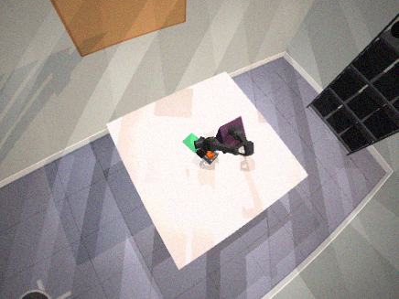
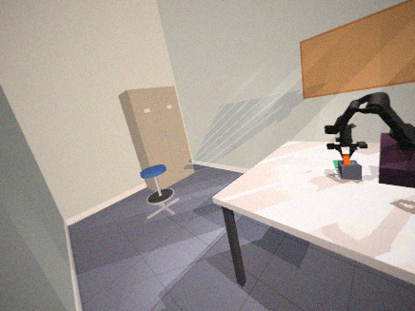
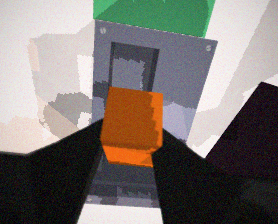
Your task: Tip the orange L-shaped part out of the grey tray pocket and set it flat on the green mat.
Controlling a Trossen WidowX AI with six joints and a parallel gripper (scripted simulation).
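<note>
Right now my gripper tip is 40 mm short of the green mat, 140 mm to the left of it and 110 mm above it. The rest, counted from my gripper tip: orange l-shaped part (30 mm behind, 20 mm to the left, 30 mm below).
</note>
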